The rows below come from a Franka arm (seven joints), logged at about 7 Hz.
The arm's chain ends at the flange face. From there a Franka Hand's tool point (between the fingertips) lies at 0.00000 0.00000 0.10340 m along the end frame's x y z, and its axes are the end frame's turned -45 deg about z.
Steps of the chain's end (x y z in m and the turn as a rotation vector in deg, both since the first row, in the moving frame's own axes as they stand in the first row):
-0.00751, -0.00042, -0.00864, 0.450, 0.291, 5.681
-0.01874, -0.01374, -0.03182, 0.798, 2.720, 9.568
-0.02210, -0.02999, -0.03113, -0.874, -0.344, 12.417
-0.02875, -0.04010, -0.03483, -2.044, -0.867, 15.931
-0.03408, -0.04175, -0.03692, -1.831, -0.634, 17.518
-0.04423, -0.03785, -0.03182, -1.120, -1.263, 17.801
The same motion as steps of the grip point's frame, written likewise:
-0.00406, -0.00576, -0.00864, 0.112, 0.524, 5.681
0.00073, -0.02015, -0.03195, -1.359, 2.488, 9.568
0.00396, -0.03633, -0.03114, -0.375, -0.861, 12.417
0.00415, -0.04772, -0.03491, -0.832, -2.058, 15.931
0.00210, -0.05259, -0.03698, -0.846, -1.743, 17.518
-0.00748, -0.05869, -0.03186, 0.101, -1.685, 17.801

